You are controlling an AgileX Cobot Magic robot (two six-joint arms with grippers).
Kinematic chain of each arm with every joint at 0, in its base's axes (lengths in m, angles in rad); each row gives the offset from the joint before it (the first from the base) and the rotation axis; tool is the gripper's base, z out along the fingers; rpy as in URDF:
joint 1: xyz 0 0 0.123 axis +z
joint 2: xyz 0 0 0 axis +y
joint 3: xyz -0.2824 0 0.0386 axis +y
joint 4: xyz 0.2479 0 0.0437 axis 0.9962 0 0.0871
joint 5: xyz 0 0 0 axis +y
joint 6: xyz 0.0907 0 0.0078 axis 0.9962 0 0.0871
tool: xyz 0 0 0 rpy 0 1.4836 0
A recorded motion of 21 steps. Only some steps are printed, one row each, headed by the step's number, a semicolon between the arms.
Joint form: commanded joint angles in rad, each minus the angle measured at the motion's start. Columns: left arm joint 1, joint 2, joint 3, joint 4, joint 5, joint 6; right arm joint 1, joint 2, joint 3, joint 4, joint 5, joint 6.
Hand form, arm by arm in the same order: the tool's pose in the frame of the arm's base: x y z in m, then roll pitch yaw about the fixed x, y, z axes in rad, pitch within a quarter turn. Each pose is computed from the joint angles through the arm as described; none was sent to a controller.
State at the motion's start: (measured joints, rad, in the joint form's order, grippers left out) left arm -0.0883 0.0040 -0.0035 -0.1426 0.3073 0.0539; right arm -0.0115 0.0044 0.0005 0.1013 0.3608 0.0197
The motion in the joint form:
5: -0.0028 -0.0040 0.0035 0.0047 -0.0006 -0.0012; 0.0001 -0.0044 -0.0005 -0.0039 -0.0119 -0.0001
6: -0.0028 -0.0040 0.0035 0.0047 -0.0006 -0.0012; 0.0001 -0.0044 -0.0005 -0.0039 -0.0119 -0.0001
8: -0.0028 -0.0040 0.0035 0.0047 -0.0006 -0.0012; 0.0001 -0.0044 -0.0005 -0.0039 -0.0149 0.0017
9: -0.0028 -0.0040 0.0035 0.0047 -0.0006 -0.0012; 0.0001 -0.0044 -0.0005 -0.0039 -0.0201 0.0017
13: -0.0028 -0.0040 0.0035 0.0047 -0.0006 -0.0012; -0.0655 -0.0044 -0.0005 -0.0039 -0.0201 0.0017
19: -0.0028 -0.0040 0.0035 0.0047 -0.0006 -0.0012; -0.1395 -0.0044 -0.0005 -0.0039 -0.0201 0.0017
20: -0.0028 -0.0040 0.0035 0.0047 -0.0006 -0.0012; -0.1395 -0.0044 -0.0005 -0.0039 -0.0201 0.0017
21: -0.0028 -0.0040 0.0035 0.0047 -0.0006 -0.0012; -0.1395 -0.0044 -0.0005 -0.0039 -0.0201 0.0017
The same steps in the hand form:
5: 0.0537 -0.0087 0.1856 -2.7617 1.3373 -2.8857; 0.0534 0.0024 0.1818 2.7187 1.2850 2.7260
6: 0.0537 -0.0087 0.1856 -2.7617 1.3373 -2.8857; 0.0534 0.0024 0.1818 2.7187 1.2850 2.7260
8: 0.0537 -0.0087 0.1856 -2.7617 1.3373 -2.8857; 0.0535 0.0024 0.1820 2.7088 1.2870 2.7158
9: 0.0537 -0.0087 0.1856 -2.7617 1.3373 -2.8857; 0.0536 0.0024 0.1825 2.7011 1.2917 2.7079
13: 0.0537 -0.0087 0.1856 -2.7617 1.3373 -2.8857; 0.0537 -0.0012 0.1825 2.7011 1.2917 2.6423
19: 0.0537 -0.0087 0.1856 -2.7617 1.3373 -2.8857; 0.0534 -0.0051 0.1825 2.7011 1.2917 2.5683
20: 0.0537 -0.0087 0.1856 -2.7617 1.3373 -2.8857; 0.0534 -0.0051 0.1825 2.7011 1.2917 2.5683
21: 0.0537 -0.0087 0.1856 -2.7617 1.3373 -2.8857; 0.0534 -0.0051 0.1825 2.7011 1.2917 2.5683

